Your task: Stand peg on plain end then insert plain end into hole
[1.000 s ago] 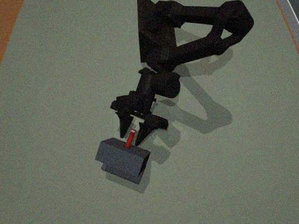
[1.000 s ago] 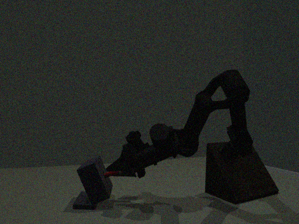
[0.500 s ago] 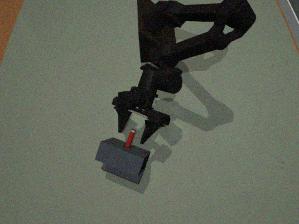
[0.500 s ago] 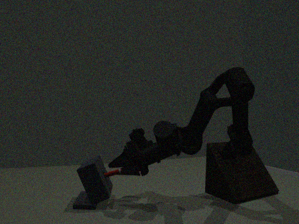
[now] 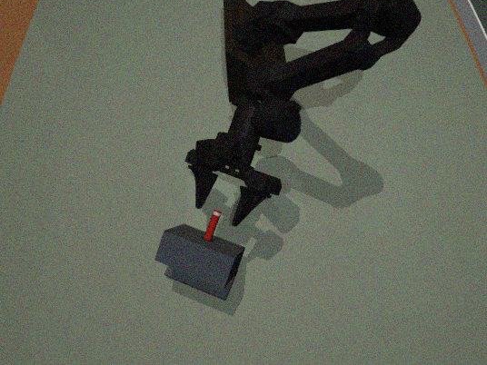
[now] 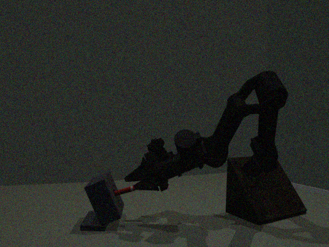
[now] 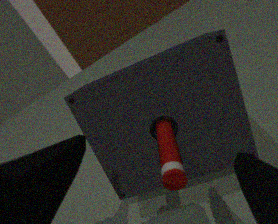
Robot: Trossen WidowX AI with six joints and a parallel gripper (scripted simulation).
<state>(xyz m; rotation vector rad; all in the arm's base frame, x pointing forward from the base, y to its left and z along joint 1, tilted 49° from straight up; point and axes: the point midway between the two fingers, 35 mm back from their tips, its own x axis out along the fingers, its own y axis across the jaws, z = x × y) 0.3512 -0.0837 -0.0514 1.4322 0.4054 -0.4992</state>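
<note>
Now: the red peg 20 mm below my gripper tip and 10 mm to the right of it. Also, from my gripper tip: sloped panel: 50 mm ahead, 40 mm below, 30 mm to the right.
</note>
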